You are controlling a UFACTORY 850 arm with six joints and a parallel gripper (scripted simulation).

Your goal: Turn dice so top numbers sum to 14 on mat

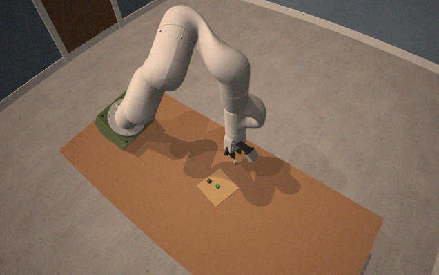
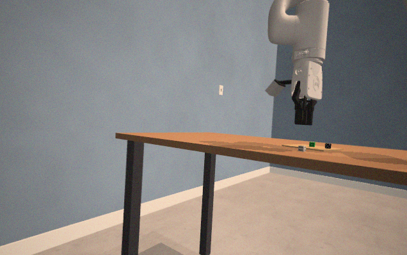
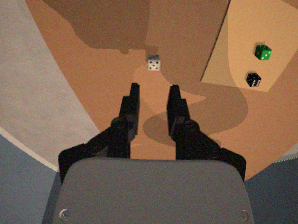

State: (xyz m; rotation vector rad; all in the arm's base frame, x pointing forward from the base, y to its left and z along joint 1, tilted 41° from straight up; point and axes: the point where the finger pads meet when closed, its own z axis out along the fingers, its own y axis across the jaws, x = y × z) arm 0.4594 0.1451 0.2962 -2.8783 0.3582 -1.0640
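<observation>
Right now my hand is 9 cm above the white die. Round my hand: black die 15 cm to the right, 8 cm below, 5 cm behind; then green die 15 cm to the right, 8 cm below; then mat 15 cm to the right, 9 cm below.
</observation>
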